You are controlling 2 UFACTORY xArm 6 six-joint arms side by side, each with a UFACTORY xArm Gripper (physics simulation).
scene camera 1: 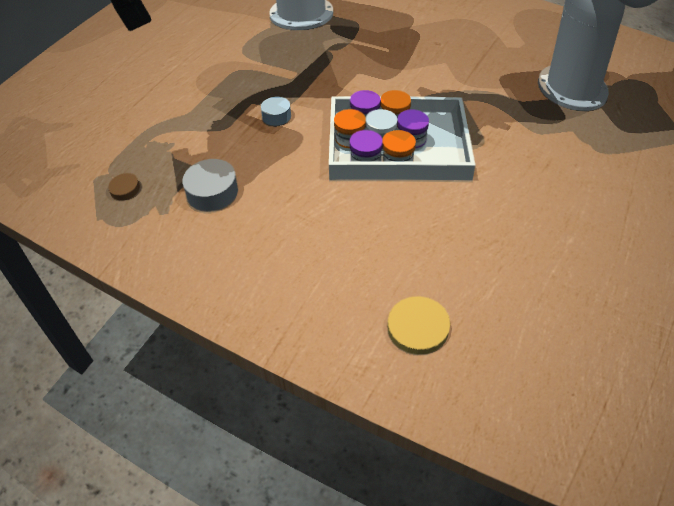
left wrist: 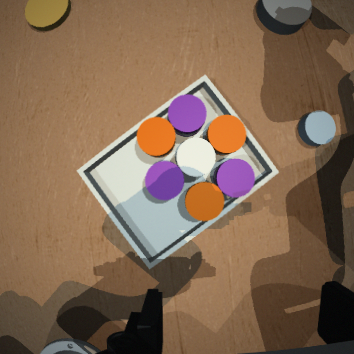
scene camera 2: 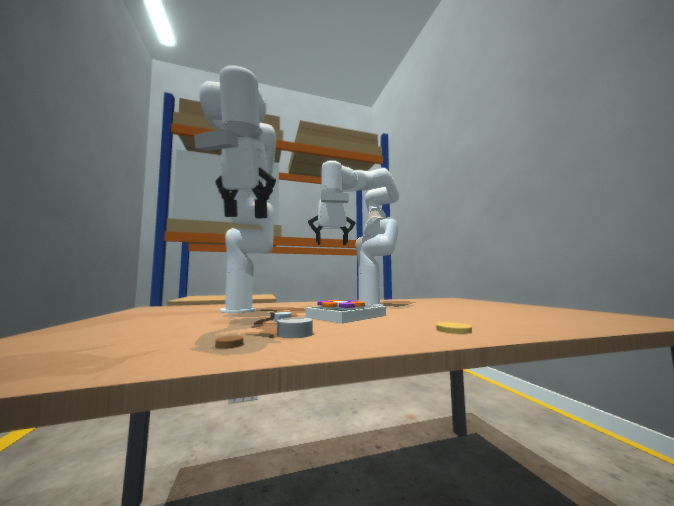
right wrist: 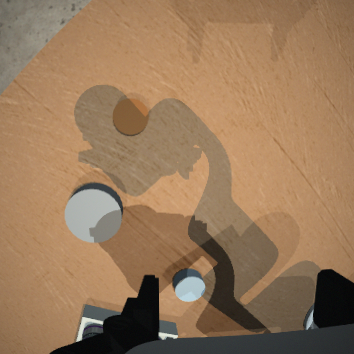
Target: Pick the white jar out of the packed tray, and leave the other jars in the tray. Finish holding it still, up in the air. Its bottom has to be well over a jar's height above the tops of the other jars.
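Pixels of known places: left gripper, fingertip midpoint: [left wrist: 243, 313] [scene camera 2: 332, 244]; right gripper, fingertip midpoint: [scene camera 1: 136, 4] [scene camera 2: 245, 217] [right wrist: 239, 300]; left arm's base, link origin: [scene camera 1: 572, 88]; right arm's base, link origin: [scene camera 1: 301, 14] [scene camera 2: 238, 311].
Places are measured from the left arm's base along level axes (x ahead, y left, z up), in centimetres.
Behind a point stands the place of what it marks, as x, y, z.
Note:
The white jar [scene camera 1: 381, 119] {32.8, -18.2, 4.8} [left wrist: 196, 156] {32.7, -18.3, 4.8} stands in the tray [scene camera 1: 401, 172] {37.4, -11.5, 1.5} [scene camera 2: 325, 314] {38.3, -23.5, 1.8} [left wrist: 115, 175] {30.6, -7.8, 0.4}, ringed by three orange jars, one of them [scene camera 1: 399, 142] [left wrist: 204, 201] at the front in scene camera 1, and three purple jars, one of them [scene camera 1: 412, 120] {30.3, -14.5, 4.8} [left wrist: 165, 180] {30.0, -14.7, 4.8} beside the tray's bare part. Their lower parts are mostly hidden. My left gripper [scene camera 2: 332, 239] {23.2, -19.6, 23.8} [left wrist: 243, 313] {23.2, -19.6, 23.8} is open and empty, high above the table; the tray lies ahead of its fingers in the left wrist view. My right gripper [scene camera 2: 245, 209] {52.1, -43.2, 25.7} [right wrist: 239, 300] {52.1, -43.2, 25.7} is open and empty, high up at the left of scene camera 2.
A grey cylinder [scene camera 1: 209, 179] {55.3, -31.3, 3.0} [scene camera 2: 295, 327] {58.8, -31.7, 2.1} [right wrist: 93, 215] {55.1, -32.0, 3.0} and a light blue cylinder [scene camera 1: 276, 110] {37.9, -34.4, 2.2} [left wrist: 320, 127] {36.9, -35.4, 2.2} [right wrist: 190, 288] {37.0, -35.5, 2.2} stand left of the tray in scene camera 1. A brown disc [scene camera 1: 124, 185] {62.5, -42.7, 1.2} [scene camera 2: 229, 341] {64.6, -42.7, 1.2} lies farther left. A yellow disc [scene camera 1: 418, 322] {56.7, 3.8, 1.3} [scene camera 2: 453, 327] {58.8, 2.4, 1.1} lies near the front.

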